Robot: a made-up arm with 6 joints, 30 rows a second.
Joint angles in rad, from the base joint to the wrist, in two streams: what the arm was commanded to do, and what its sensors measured. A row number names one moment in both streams.
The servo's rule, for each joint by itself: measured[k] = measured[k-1] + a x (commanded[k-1-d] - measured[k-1]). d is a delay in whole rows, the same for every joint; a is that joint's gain. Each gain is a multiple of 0.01, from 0.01 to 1. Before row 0 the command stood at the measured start. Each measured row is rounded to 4 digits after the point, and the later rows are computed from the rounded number. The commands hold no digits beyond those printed.
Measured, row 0:
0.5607, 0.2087, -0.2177, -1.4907, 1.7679, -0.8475
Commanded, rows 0 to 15:
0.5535, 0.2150, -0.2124, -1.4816, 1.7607, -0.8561
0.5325, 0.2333, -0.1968, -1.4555, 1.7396, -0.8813
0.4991, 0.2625, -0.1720, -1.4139, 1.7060, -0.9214
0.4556, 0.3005, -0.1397, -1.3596, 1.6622, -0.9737
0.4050, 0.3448, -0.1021, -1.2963, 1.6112, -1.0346
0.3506, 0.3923, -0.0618, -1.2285, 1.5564, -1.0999
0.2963, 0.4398, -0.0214, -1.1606, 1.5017, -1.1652
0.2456, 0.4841, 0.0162, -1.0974, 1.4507, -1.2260
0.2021, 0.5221, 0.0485, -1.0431, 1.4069, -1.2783
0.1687, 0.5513, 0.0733, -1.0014, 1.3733, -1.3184
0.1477, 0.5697, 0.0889, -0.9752, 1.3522, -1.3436
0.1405, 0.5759, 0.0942, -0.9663, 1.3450, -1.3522
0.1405, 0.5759, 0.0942, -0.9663, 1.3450, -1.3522
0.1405, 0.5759, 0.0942, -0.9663, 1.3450, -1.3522
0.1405, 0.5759, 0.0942, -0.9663, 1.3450, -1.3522
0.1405, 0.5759, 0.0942, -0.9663, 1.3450, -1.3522
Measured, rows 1 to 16:
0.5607, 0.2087, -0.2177, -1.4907, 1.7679, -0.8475
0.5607, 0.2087, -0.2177, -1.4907, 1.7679, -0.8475
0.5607, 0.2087, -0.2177, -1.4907, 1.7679, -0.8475
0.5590, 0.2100, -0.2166, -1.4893, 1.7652, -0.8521
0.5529, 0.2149, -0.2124, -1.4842, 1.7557, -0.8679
0.5405, 0.2249, -0.2039, -1.4737, 1.7373, -0.8968
0.5210, 0.2408, -0.1904, -1.4566, 1.7095, -0.9383
0.4943, 0.2626, -0.1719, -1.4326, 1.6731, -0.9903
0.4612, 0.2898, -0.1488, -1.4020, 1.6299, -1.0495
0.4233, 0.3213, -0.1220, -1.3658, 1.5825, -1.1120
0.3824, 0.3555, -0.0930, -1.3255, 1.5337, -1.1736
0.3409, 0.3905, -0.0633, -1.2831, 1.4868, -1.2301
0.3013, 0.4243, -0.0346, -1.2408, 1.4448, -1.2778
0.2660, 0.4548, -0.0087, -1.2010, 1.4105, -1.3133
0.2371, 0.4802, 0.0129, -1.1658, 1.3863, -1.3343
0.2149, 0.5003, 0.0300, -1.1359, 1.3710, -1.3440
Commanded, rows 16 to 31:
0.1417, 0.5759, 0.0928, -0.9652, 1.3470, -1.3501
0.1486, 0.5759, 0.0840, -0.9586, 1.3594, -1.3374
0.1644, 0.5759, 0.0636, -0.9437, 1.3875, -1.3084
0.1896, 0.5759, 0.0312, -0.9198, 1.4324, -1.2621
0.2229, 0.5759, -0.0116, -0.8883, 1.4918, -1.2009
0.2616, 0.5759, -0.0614, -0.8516, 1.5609, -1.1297
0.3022, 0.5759, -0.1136, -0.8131, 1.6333, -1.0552
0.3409, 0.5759, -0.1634, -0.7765, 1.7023, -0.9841
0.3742, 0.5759, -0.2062, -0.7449, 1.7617, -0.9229
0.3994, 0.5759, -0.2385, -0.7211, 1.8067, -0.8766
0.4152, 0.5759, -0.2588, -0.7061, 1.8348, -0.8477
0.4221, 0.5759, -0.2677, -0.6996, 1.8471, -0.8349
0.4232, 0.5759, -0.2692, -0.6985, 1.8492, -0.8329
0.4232, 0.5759, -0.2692, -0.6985, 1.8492, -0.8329
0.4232, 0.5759, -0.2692, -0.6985, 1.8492, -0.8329
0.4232, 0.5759, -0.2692, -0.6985, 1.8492, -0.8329
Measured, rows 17 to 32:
0.1978, 0.5162, 0.0435, -1.1105, 1.3614, -1.3484
0.1846, 0.5287, 0.0541, -1.0889, 1.3553, -1.3505
0.1745, 0.5386, 0.0625, -1.0705, 1.3515, -1.3514
0.1670, 0.5464, 0.0689, -1.0547, 1.3498, -1.3507
0.1628, 0.5526, 0.0721, -1.0403, 1.3534, -1.3435
0.1632, 0.5575, 0.0703, -1.0258, 1.3660, -1.3245
0.1693, 0.5614, 0.0621, -1.0099, 1.3906, -1.2908
0.1816, 0.5644, 0.0466, -0.9917, 1.4280, -1.2423
0.2000, 0.5668, 0.0239, -0.9707, 1.4772, -1.1815
0.2235, 0.5687, -0.0050, -0.9471, 1.5350, -1.1133
0.2505, 0.5702, -0.0383, -0.9215, 1.5969, -1.0435
0.2790, 0.5714, -0.0736, -0.8950, 1.6579, -0.9784
0.3067, 0.5723, -0.1082, -0.8689, 1.7130, -0.9234
0.3317, 0.5731, -0.1398, -0.8445, 1.7581, -0.8825
0.3525, 0.5737, -0.1667, -0.8228, 1.7910, -0.8568
0.3688, 0.5742, -0.1882, -0.8042, 1.8125, -0.8439

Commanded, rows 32 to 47:
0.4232, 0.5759, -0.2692, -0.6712, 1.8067, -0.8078
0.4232, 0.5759, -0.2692, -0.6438, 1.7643, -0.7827
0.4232, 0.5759, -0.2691, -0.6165, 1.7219, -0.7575
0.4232, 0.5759, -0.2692, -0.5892, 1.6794, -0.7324
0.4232, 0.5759, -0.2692, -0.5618, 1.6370, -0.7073
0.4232, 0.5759, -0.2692, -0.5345, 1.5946, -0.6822
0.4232, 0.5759, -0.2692, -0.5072, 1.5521, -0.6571
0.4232, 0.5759, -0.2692, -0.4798, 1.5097, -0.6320
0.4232, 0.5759, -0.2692, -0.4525, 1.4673, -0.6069
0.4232, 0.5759, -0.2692, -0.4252, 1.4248, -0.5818
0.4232, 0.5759, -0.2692, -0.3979, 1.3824, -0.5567
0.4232, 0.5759, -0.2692, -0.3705, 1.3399, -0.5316
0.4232, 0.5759, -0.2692, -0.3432, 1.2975, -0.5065
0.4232, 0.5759, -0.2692, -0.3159, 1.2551, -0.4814
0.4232, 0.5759, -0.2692, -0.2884, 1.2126, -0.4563
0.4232, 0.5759, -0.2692, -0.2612, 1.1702, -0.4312
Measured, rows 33 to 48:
0.3813, 0.5746, -0.2052, -0.7883, 1.8261, -0.8380
0.3909, 0.5749, -0.2186, -0.7748, 1.8346, -0.8352
0.3983, 0.5751, -0.2292, -0.7634, 1.8400, -0.8340
0.4040, 0.5753, -0.2376, -0.7496, 1.8277, -0.8199
0.4084, 0.5754, -0.2442, -0.7337, 1.8042, -0.7998
0.4118, 0.5755, -0.2494, -0.7161, 1.7737, -0.7770
0.4144, 0.5756, -0.2536, -0.6971, 1.7388, -0.7529
0.4164, 0.5757, -0.2569, -0.6768, 1.7011, -0.7283
0.4180, 0.5757, -0.2595, -0.6555, 1.6617, -0.7034
0.4192, 0.5757, -0.2615, -0.6333, 1.6211, -0.6784
0.4201, 0.5757, -0.2631, -0.6103, 1.5799, -0.6533
0.4208, 0.5757, -0.2644, -0.5866, 1.5382, -0.6282
0.4214, 0.5757, -0.2654, -0.5624, 1.4962, -0.6031
0.4218, 0.5757, -0.2662, -0.5377, 1.4541, -0.5780
0.4221, 0.5757, -0.2668, -0.5126, 1.4118, -0.5529
0.4224, 0.5757, -0.2673, -0.4872, 1.3695, -0.5278

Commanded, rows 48 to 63:
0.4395, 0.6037, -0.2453, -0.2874, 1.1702, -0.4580
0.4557, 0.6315, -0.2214, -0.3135, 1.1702, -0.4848
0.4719, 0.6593, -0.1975, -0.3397, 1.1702, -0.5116
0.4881, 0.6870, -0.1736, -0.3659, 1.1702, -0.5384
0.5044, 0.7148, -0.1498, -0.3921, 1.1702, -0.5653
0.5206, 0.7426, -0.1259, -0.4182, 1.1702, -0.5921
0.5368, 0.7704, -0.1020, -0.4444, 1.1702, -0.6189
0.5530, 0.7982, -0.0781, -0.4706, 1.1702, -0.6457
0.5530, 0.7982, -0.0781, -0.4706, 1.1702, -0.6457
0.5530, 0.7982, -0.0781, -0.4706, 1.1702, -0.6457
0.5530, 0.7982, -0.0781, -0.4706, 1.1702, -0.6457
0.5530, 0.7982, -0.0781, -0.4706, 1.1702, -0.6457
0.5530, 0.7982, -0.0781, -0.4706, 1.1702, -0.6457
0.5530, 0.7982, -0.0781, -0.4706, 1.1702, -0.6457
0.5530, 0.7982, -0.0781, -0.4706, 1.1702, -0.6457
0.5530, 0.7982, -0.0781, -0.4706, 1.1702, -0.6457
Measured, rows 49 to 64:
0.4226, 0.5757, -0.2677, -0.4615, 1.3272, -0.5027
0.4227, 0.5757, -0.2680, -0.4355, 1.2848, -0.4776
0.4228, 0.5757, -0.2683, -0.4094, 1.2424, -0.4525
0.4266, 0.5816, -0.2635, -0.3911, 1.2157, -0.4555
0.4333, 0.5921, -0.2547, -0.3795, 1.1989, -0.4713
0.4422, 0.6062, -0.2427, -0.3735, 1.1883, -0.4931
0.4528, 0.6232, -0.2282, -0.3724, 1.1816, -0.5176
0.4647, 0.6424, -0.2117, -0.3754, 1.1774, -0.5434
0.4776, 0.6634, -0.1937, -0.3818, 1.1747, -0.5697
0.4912, 0.6859, -0.1744, -0.3912, 1.1730, -0.5963
0.5054, 0.7095, -0.1542, -0.4031, 1.1720, -0.6230
0.5163, 0.7281, -0.1382, -0.4132, 1.1713, -0.6353
0.5247, 0.7428, -0.1256, -0.4218, 1.1709, -0.6409
0.5312, 0.7544, -0.1156, -0.4291, 1.1706, -0.6435
0.5362, 0.7636, -0.1077, -0.4353, 1.1705, -0.6447
0.5401, 0.7709, -0.1015, -0.4406, 1.1704, -0.6452

